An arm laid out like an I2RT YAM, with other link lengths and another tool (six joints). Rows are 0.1 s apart.
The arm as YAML. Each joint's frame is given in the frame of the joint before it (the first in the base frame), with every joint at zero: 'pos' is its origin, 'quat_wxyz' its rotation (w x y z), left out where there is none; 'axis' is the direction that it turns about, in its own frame. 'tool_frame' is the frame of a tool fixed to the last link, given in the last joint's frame.
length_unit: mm
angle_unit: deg
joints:
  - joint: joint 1
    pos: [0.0, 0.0, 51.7]
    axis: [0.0, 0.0, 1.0]
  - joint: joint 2
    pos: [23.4, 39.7, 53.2]
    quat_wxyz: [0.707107, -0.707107, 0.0, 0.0]
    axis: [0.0, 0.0, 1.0]
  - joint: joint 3
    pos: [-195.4, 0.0, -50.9]
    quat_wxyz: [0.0, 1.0, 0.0, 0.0]
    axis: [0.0, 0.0, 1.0]
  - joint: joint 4
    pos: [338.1, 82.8, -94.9]
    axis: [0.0, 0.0, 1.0]
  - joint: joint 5
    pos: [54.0, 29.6, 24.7]
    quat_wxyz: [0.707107, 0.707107, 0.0, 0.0]
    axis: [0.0, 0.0, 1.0]
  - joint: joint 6
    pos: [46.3, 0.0, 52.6]
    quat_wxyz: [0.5, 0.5, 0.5, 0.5]
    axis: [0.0, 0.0, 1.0]
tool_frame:
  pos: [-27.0, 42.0, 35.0]
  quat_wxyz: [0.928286, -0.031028, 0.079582, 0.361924]
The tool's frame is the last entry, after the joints.
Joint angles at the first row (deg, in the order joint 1, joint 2, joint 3, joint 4, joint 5, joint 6):
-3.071 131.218 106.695 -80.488 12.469 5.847
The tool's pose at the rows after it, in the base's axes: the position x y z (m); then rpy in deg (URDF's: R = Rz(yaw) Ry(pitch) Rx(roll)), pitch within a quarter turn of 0, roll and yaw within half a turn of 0:
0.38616, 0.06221, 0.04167, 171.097, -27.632, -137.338
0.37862, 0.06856, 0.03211, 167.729, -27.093, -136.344
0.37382, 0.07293, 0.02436, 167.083, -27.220, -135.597
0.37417, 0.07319, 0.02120, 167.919, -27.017, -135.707
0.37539, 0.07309, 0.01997, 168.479, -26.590, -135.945
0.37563, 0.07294, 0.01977, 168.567, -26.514, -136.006
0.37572, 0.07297, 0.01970, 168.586, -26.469, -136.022
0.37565, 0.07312, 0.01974, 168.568, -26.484, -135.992
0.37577, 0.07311, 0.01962, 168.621, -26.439, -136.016
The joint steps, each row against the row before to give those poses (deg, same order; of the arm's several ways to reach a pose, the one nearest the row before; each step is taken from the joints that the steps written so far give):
0.241 0.001 -5.813 2.076 -6.295 -0.022
0.327 0.021 -2.362 0.613 -2.623 0.000
0.569 -0.022 -1.574 1.049 -0.327 0.001
0.130 -0.001 -0.306 0.983 0.394 -0.002
0.000 0.000 -0.002 0.657 0.043 0.000
-0.021 0.002 0.003 0.109 0.000 0.000
0.000 0.001 0.001 0.043 -0.022 0.001
0.022 0.000 0.000 -0.022 0.000 0.000
0.000 -0.002 -0.002 0.066 0.001 0.000

